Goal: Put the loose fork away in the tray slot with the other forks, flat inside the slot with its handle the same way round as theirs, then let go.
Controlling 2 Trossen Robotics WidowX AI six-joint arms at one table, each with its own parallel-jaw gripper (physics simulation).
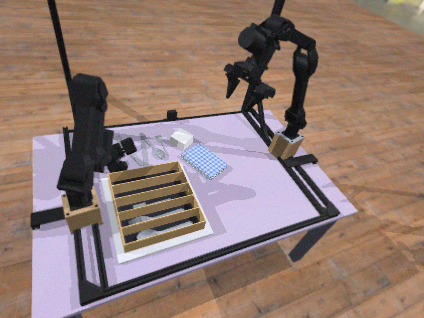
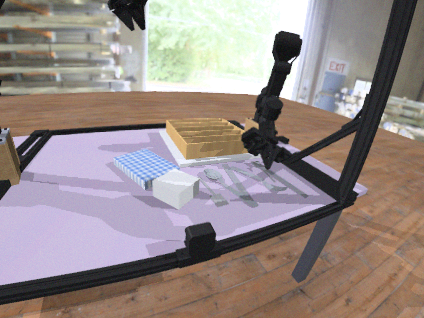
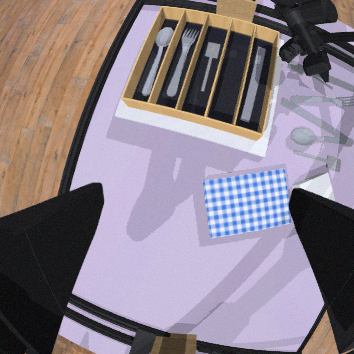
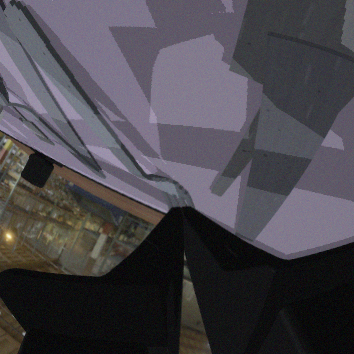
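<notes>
The loose fork [image 1: 118, 138] [image 2: 274, 184] [image 3: 314, 100] lies flat on the purple table beside the wooden tray [image 1: 147, 243] [image 2: 211, 148] [image 3: 189, 117]. The tray's second slot holds a fork [image 3: 180, 63] [image 1: 147, 216], its tines toward the right arm's base. My right gripper [image 1: 123, 149] [image 2: 269, 165] [image 3: 326, 81] [image 4: 180, 215] is shut on nothing. Its tips are low, right at the loose fork. My left gripper [image 1: 231, 83] [image 2: 130, 17] [image 3: 200, 195] is open and empty, high above the table.
A loose knife [image 3: 309, 117], spoon [image 1: 158, 152] [image 2: 212, 173] [image 3: 305, 137] and small spatula [image 3: 328, 161] lie next to the fork. A white box [image 1: 182, 139] [image 2: 174, 187] and a blue checked pad [image 1: 204, 161] [image 2: 141, 164] [image 3: 247, 204] lie nearby. Black rails frame the table.
</notes>
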